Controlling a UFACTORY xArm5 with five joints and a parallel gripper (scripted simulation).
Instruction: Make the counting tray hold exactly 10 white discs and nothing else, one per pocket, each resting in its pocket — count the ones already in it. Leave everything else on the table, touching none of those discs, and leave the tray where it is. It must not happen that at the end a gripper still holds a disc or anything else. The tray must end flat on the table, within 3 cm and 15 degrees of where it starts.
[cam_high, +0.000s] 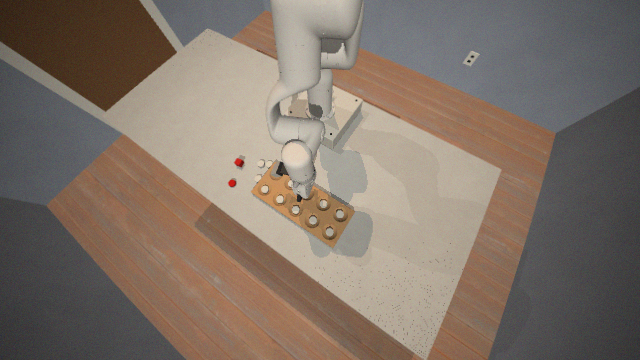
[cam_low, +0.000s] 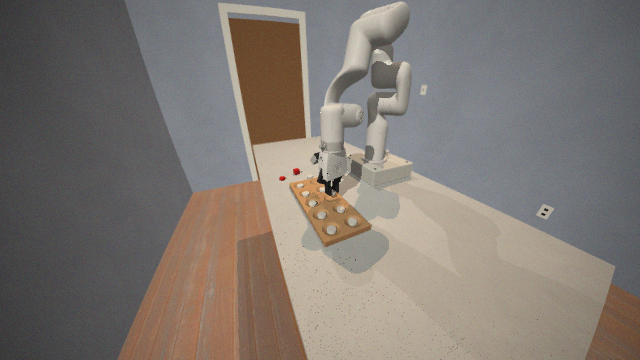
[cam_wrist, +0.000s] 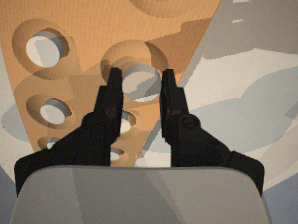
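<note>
Now: the wooden counting tray 4 cm ahead of my hand and 5 cm below it. From my hand the other things lie so: red disc 9 cm ahead, 30 cm to the right, 5 cm below; red cube 32 cm to the right, 5 cm below.
</note>
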